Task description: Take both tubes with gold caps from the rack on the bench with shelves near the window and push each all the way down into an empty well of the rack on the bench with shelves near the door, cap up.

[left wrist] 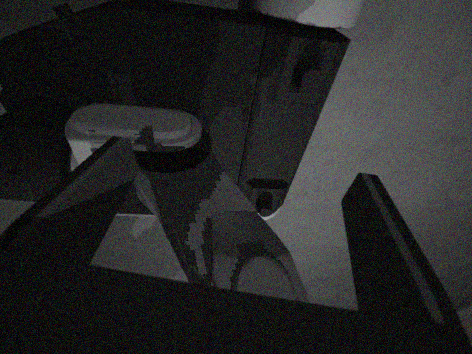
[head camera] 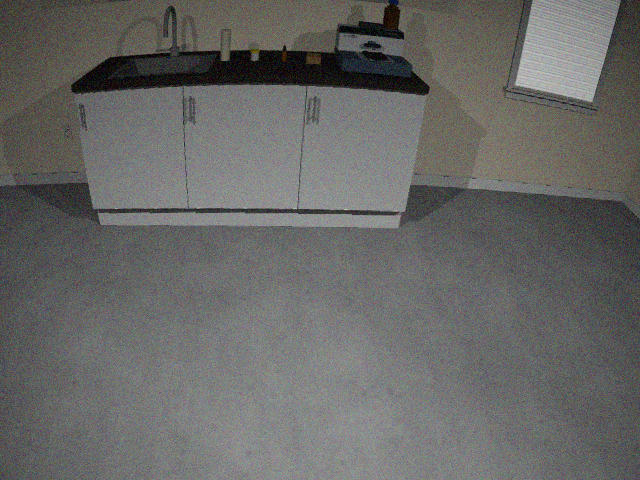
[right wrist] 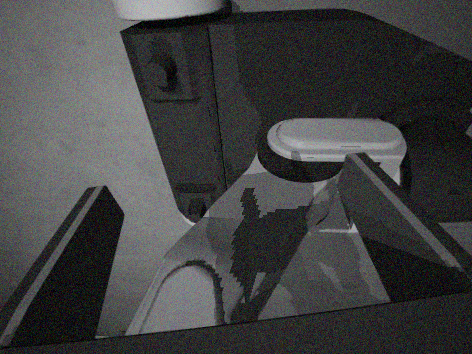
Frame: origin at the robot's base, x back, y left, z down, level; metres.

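Seen in the pictures: left gripper, fingertip midpoint: (left wrist: 240, 170); right gripper, fingertip midpoint: (right wrist: 228, 185).
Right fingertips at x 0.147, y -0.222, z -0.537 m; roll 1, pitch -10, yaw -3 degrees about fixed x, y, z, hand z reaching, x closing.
A point is followed by its place in that frame.
No rack and no gold-capped tube can be made out in the three views, and neither bench with shelves can be identified. My left gripper (left wrist: 240, 170) @[x 0.144, y 0.234, z -0.538 m] is open, its fingers wide apart, with parts of the robot's own body and the floor behind them in the left wrist view. My right gripper (right wrist: 228, 185) @[x 0.147, y -0.222, z -0.537 m] is open in the same way, with the robot's body and floor behind it in the right wrist view. Neither gripper shows in the head view.
A white cabinet (head camera: 242, 149) @[x -1.942, y 0.250, z -0.505 m] with a dark top stands against the far wall. On it are a sink (head camera: 173, 64) @[x -2.353, y 0.722, z -0.866 m] with a faucet, a white cylinder (head camera: 225, 45) @[x -2.220, y 0.392, z -1.001 m], small containers and a blue-and-white device (head camera: 374, 63) @[x -2.057, y -0.373, z -0.977 m]. A window (head camera: 566, 49) @[x -2.674, y -1.856, z -1.206 m] is at the upper right. Grey floor (head camera: 320, 335) @[x -1.202, y -0.158, z -0.001 m] lies before the cabinet.
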